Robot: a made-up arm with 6 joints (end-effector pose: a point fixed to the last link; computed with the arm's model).
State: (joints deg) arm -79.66 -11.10 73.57 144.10 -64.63 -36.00
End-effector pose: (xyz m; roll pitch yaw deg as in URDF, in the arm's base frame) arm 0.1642 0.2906 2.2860 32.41 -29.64 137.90
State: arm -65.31 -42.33 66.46 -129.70 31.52 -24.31
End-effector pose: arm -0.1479 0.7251 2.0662 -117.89 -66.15 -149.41
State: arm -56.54 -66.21 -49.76 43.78 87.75 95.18
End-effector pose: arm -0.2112 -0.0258 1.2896 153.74 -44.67 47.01
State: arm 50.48 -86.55 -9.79 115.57 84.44 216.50
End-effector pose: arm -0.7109 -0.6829 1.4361 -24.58 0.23 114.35
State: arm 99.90 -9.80 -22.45 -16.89 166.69 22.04
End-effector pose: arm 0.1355 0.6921 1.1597 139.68 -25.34 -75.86
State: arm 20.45 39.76 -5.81 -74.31 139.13 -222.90
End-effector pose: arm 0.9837 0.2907 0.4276 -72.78 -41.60 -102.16
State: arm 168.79 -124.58 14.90 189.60 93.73 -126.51
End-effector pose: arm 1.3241 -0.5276 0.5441 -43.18 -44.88 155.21
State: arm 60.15 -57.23 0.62 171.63 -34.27 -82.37
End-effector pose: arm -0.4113 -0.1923 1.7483 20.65 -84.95 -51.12
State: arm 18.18 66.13 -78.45 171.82 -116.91 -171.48
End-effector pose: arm 0.0971 0.3067 0.3458 -16.01 27.19 9.98
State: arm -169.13 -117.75 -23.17 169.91 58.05 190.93
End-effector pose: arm 0.9832 -0.0757 0.9008 -11.93 -36.46 -158.48
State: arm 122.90 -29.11 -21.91 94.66 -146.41 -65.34
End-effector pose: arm -0.2121 0.2884 1.6848 -16.80 3.43 -23.57
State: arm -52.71 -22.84 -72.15 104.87 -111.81 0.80
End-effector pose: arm 0.2871 -0.2653 0.8783 -136.33 -25.92 -146.63
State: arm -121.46 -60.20 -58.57 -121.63 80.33 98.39
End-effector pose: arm 0.0958 -0.1085 0.7602 -0.62 30.80 160.81
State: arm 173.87 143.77 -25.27 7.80 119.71 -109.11
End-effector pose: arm 0.3021 0.2304 -0.4703 120.74 48.64 -175.85
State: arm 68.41 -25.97 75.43 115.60 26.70 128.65
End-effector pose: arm -0.4065 -0.7174 2.1336 25.27 -66.08 156.47
